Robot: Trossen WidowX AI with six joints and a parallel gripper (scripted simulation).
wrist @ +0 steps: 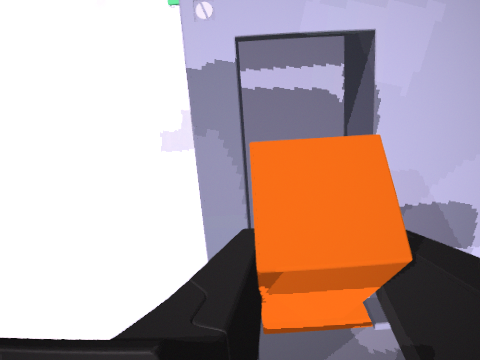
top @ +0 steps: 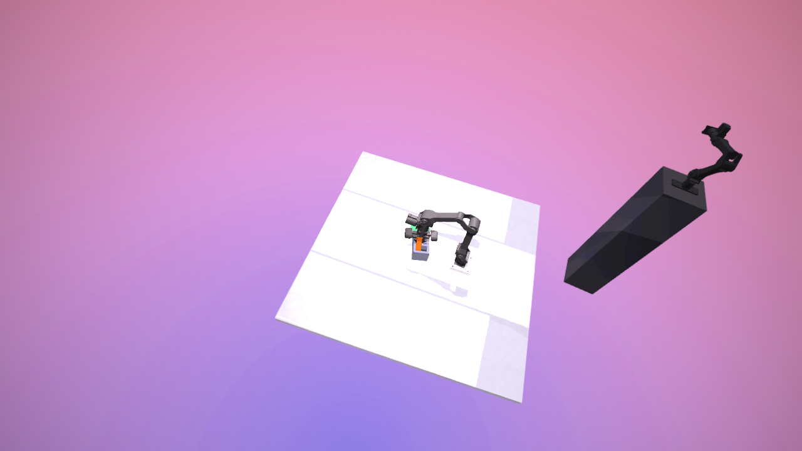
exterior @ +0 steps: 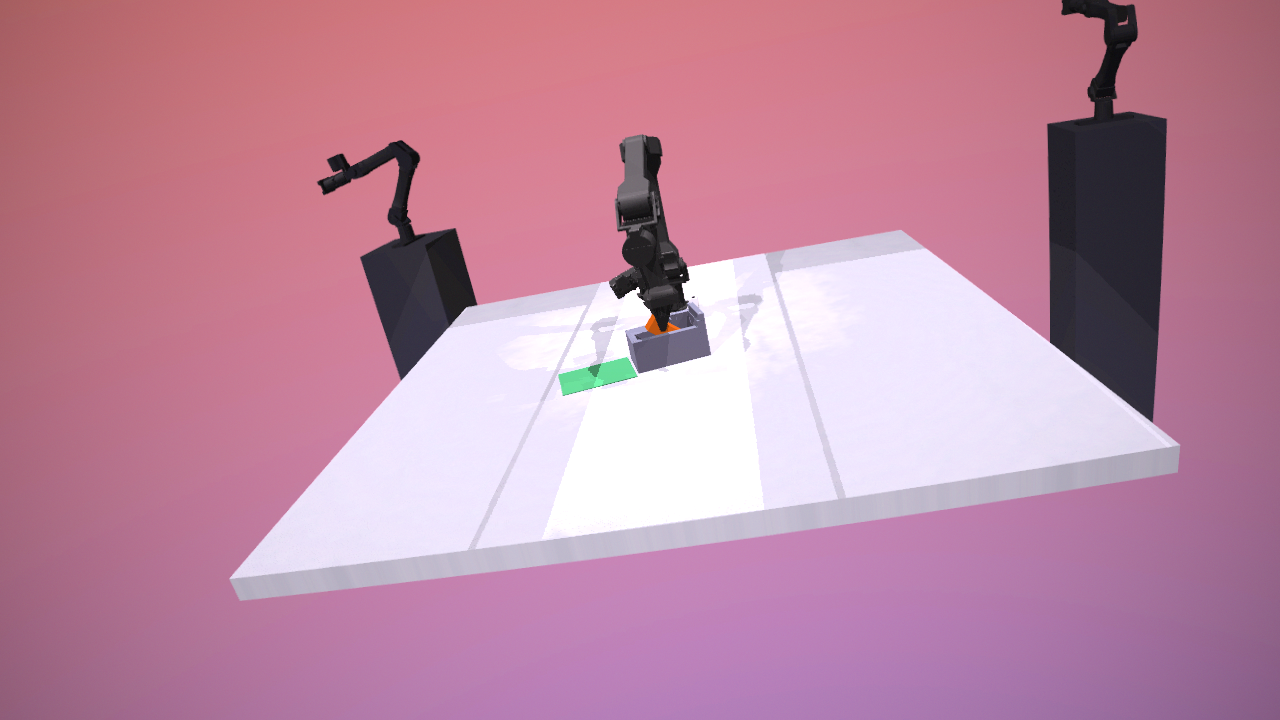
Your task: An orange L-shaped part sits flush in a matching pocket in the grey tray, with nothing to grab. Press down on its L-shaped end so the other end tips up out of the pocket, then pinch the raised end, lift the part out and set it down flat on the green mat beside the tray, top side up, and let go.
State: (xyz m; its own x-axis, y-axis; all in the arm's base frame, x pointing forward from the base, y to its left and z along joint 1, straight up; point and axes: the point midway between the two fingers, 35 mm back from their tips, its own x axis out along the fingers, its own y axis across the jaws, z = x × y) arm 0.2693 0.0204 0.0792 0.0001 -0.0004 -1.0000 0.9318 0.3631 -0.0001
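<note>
Now: gripper tip 140 mm to the left of the green mat, 80 mm above it and 40 mm short of it. From my gripper tip the other things lie so: orange l-shaped part (30 mm below, 30 mm behind, 20 mm to the left).
</note>
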